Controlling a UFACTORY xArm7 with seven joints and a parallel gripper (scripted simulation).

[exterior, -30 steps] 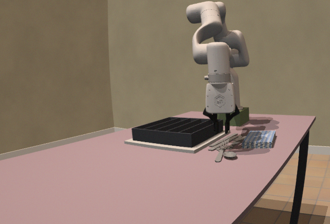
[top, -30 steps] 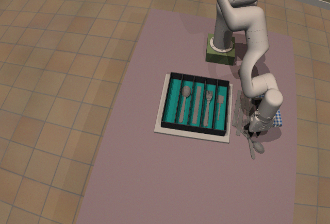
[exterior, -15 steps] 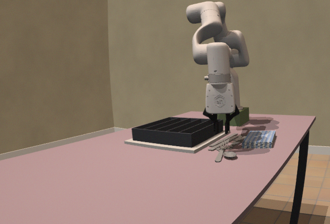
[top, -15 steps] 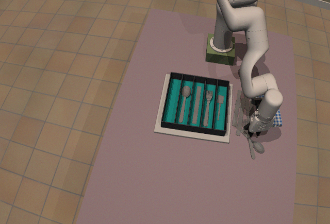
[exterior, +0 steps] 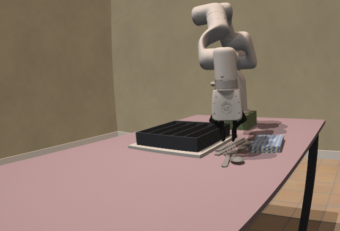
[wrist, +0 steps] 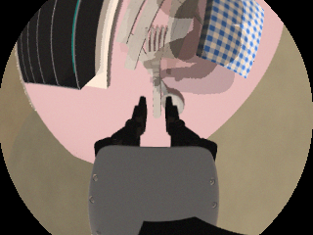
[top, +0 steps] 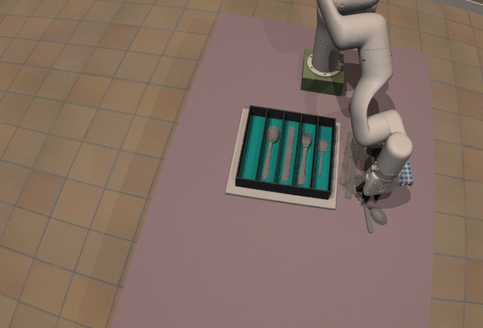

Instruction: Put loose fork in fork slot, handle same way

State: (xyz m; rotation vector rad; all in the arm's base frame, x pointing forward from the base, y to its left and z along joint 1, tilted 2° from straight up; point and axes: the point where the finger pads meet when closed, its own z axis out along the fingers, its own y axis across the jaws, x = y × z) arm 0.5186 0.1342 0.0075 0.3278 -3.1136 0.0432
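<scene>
Right now the tray is 260 mm to the right of my hand, 160 mm behind it and 30 mm below it. From my hand the other things lie so: blue checked napkin: 170 mm behind, 110 mm to the left, 70 mm below.
</scene>
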